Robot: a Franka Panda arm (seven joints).
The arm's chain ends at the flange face. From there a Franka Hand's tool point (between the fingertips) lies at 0.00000 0.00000 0.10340 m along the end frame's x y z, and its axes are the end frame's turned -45 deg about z.
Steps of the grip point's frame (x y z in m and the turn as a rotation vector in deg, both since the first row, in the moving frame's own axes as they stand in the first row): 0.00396, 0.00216, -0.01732, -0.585, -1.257, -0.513; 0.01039, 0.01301, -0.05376, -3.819, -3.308, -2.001; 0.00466, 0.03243, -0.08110, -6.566, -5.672, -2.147; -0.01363, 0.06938, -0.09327, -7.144, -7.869, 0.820; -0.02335, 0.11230, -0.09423, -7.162, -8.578, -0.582; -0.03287, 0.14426, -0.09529, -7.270, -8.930, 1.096
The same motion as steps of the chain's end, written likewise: 0.00517, -0.00363, -0.01729, -1.302, -0.475, -0.513; 0.01574, -0.00722, -0.05336, -5.040, 0.361, -2.001; 0.02480, 0.00410, -0.07992, -8.654, 0.632, -2.147; 0.04048, 0.03966, -0.09150, -10.616, -0.513, 0.820; 0.06459, 0.07595, -0.09227, -11.130, -1.001, -0.582; 0.08107, 0.10474, -0.09321, -11.455, -1.174, 1.096
